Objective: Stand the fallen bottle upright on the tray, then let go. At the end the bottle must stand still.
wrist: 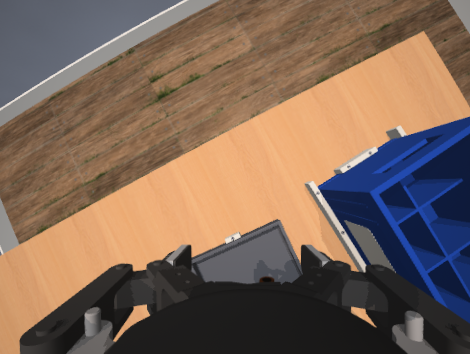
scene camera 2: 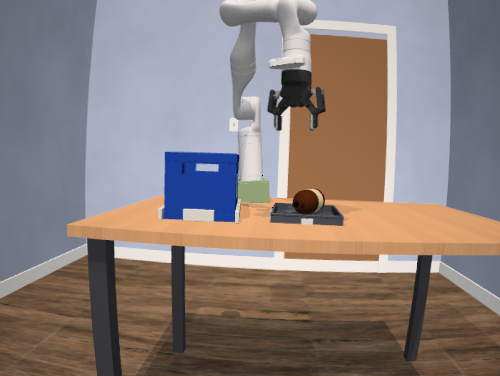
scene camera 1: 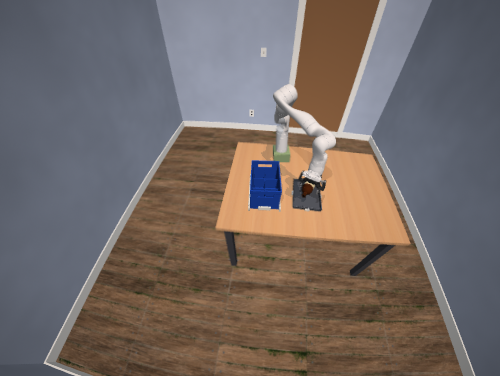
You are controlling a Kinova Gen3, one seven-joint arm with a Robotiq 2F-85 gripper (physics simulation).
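Where they show: gripper, fingertip midpoint: point(wrist: 245, 257) point(scene camera 2: 295, 130) point(scene camera 1: 309, 189); arm's base, link origin: point(scene camera 2: 251, 180) point(scene camera 1: 281, 149).
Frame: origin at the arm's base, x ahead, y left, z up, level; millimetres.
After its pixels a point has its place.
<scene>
A brown bottle with a cream band point(scene camera 1: 306, 190) {z -20, x 426, y 92 mm} point(scene camera 2: 307, 201) {z -33, x 437, y 105 mm} lies on its side on the dark grey tray point(scene camera 1: 314, 204) {z -77, x 506, y 140 mm} point(scene camera 2: 327, 220) {z -69, x 555, y 128 mm} point(wrist: 225, 265) {z -76, x 512, y 122 mm}. Its neck points toward the front side of the tray, a little to the left in the scene camera 2 view. In the wrist view a small part of the bottle point(wrist: 266, 280) {z -38, x 457, y 69 mm} shows above the gripper's black body, which hides the rest. My gripper point(scene camera 1: 313, 184) {z 156, x 569, y 28 mm} point(scene camera 2: 296, 126) {z 156, x 569, y 28 mm} point(wrist: 245, 257) {z 156, x 569, y 28 mm} is open and empty. It points down, high above the bottle and tray, touching neither.
A tall blue crate with compartments point(scene camera 1: 265, 198) {z 27, x 508, y -201 mm} point(scene camera 2: 200, 195) {z -16, x 508, y -199 mm} point(wrist: 350, 187) {z 40, x 518, y -118 mm} stands left of the tray in the scene views, with a narrow gap between. The arm's green base block point(scene camera 1: 281, 155) {z -12, x 62, y -10 mm} point(scene camera 2: 254, 191) {z -39, x 66, y 5 mm} is behind them on the wooden table point(scene camera 1: 360, 200) {z -82, x 500, y 495 mm} point(scene camera 2: 400, 220) {z -82, x 477, y 393 mm} point(wrist: 240, 175) {z -82, x 632, y -13 mm}.
</scene>
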